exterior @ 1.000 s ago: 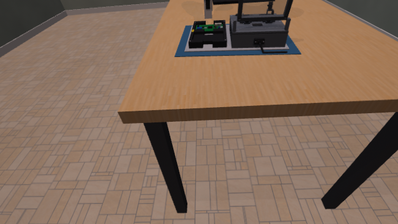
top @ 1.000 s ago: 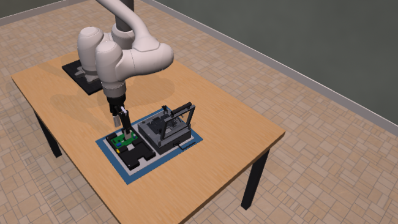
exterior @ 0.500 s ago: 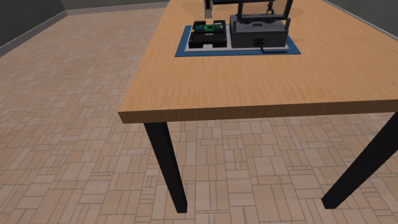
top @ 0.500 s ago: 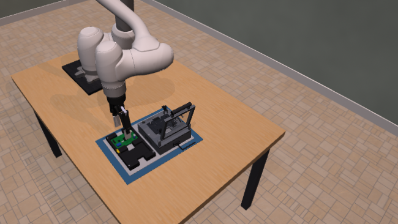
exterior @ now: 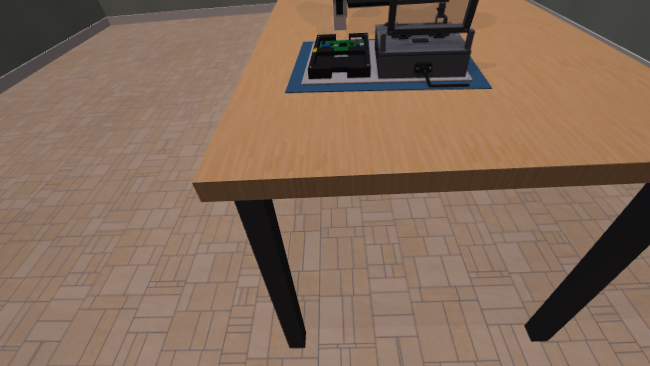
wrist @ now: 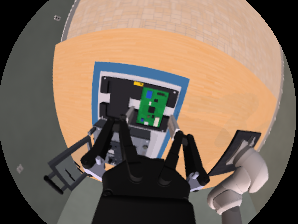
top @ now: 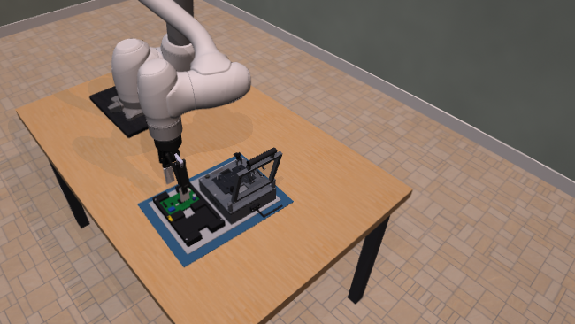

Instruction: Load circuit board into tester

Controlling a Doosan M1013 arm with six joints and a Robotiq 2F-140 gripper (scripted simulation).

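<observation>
The green circuit board lies 7 cm below my hand. From my hand the other things lie so: latch hook: 23 cm to the left, 1 cm below; lid: 18 cm ahead, 17 cm to the left, 9 cm above.
</observation>
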